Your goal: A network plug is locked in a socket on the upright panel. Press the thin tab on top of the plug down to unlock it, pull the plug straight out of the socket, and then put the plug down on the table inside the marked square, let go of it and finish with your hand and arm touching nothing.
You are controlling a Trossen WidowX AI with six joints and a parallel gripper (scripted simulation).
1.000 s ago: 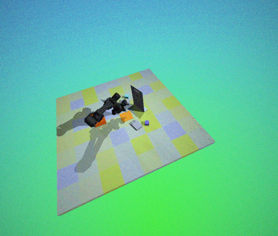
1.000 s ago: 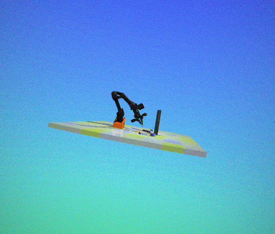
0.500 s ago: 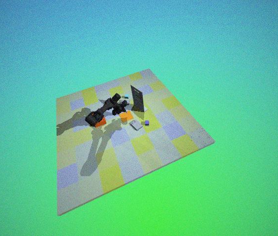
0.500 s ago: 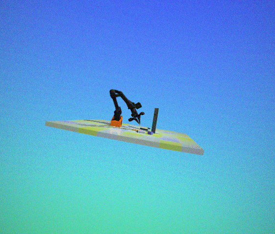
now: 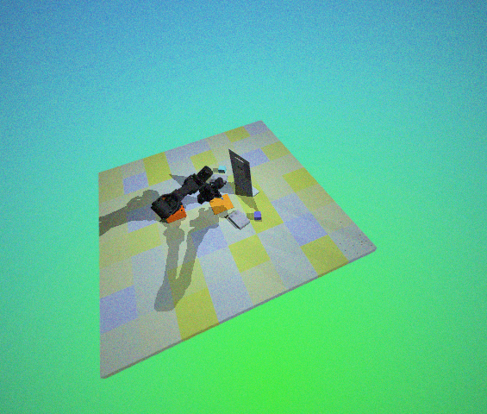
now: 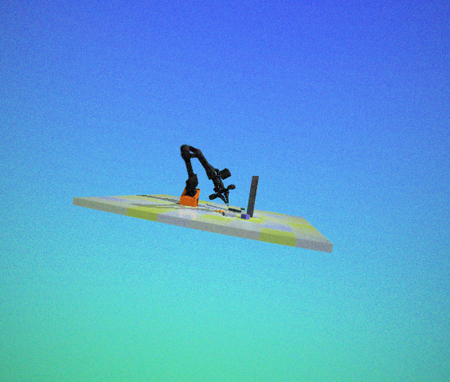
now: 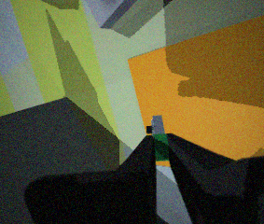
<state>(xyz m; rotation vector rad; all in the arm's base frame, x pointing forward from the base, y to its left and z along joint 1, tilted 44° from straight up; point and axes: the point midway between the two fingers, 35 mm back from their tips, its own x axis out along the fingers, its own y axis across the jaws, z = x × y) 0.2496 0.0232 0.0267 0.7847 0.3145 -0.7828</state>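
The orange marked square is 1 cm behind my gripper tip and 6 cm below it. Round my gripper tip: small purple cube (17 cm ahead, 16 cm to the right, 5 cm below); network plug (right at my gripper tip); grey upright panel (16 cm ahead, 6 cm to the left, 6 cm above).
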